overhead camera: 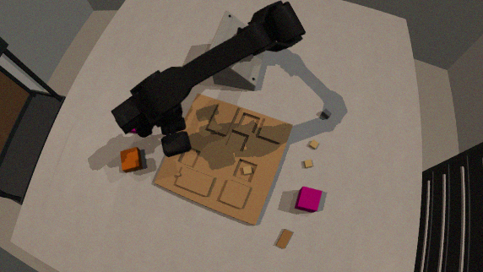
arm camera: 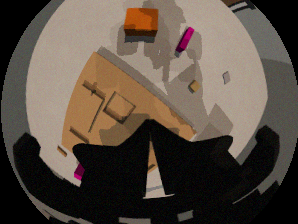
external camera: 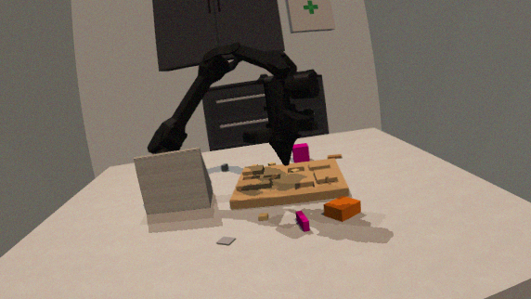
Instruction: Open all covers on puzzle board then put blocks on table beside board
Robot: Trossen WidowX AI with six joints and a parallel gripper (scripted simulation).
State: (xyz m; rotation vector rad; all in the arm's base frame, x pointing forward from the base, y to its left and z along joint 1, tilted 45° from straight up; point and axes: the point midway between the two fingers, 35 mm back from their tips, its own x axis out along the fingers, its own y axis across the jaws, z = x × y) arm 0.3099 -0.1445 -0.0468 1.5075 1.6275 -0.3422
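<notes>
Now: gripper tip 140 mm to the right of the tan puzzle board, 70 mm above it and 30 mm short of it. From my gripper tip the other things lie so: magenta bar (160 mm to the right, 80 mm below, 20 mm behind); orange block (150 mm to the right, 80 mm below, 80 mm ahead); grey tile (180 mm behind, 170 mm to the right, 90 mm below).
</notes>
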